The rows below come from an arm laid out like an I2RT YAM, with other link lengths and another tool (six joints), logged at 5 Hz.
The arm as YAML. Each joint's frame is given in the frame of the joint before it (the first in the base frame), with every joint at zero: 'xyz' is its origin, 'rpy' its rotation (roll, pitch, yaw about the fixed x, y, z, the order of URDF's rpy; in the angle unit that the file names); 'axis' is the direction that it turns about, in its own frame. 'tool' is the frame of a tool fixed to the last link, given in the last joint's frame.
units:
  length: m
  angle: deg
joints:
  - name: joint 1
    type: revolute
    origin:
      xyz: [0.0, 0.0, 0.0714]
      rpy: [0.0, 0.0, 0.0]
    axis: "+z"
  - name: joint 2
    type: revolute
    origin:
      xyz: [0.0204, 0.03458, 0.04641]
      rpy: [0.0, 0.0, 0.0]
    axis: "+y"
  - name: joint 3
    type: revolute
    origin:
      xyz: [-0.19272, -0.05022, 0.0]
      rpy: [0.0, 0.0, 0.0]
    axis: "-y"
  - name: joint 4
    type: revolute
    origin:
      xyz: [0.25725, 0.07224, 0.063]
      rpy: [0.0, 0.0, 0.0]
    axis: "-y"
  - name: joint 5
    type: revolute
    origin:
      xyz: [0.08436, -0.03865, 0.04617]
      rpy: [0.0, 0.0, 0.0]
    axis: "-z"
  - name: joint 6
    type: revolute
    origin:
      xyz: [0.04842, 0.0, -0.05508]
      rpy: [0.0, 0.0, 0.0]
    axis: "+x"
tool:
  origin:
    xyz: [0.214, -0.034, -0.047]
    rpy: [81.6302, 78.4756, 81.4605]
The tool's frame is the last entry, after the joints.
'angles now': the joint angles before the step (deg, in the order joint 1, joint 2, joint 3, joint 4, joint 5, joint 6). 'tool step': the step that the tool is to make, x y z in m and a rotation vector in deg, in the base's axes. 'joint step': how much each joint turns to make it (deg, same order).
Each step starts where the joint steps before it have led.
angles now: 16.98 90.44 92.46 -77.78 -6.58 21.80
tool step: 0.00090 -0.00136 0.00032 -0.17 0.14 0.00
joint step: -0.20 0.50 0.60 -0.31 0.07 -0.22
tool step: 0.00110 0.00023 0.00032 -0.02 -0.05 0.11
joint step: 0.01 0.30 0.37 -0.05 0.01 -0.11
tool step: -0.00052 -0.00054 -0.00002 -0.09 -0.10 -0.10
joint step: 0.04 -0.33 -0.34 0.09 0.14 0.11
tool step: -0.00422 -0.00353 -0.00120 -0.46 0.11 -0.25
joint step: -0.04 -1.18 -1.42 0.01 0.45 0.10
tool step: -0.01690 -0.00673 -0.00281 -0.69 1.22 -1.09
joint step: 0.00 -3.17 -3.62 -0.81 0.55 0.99
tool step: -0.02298 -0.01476 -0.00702 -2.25 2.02 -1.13
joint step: -0.04 -3.59 -4.83 -1.29 1.75 0.76
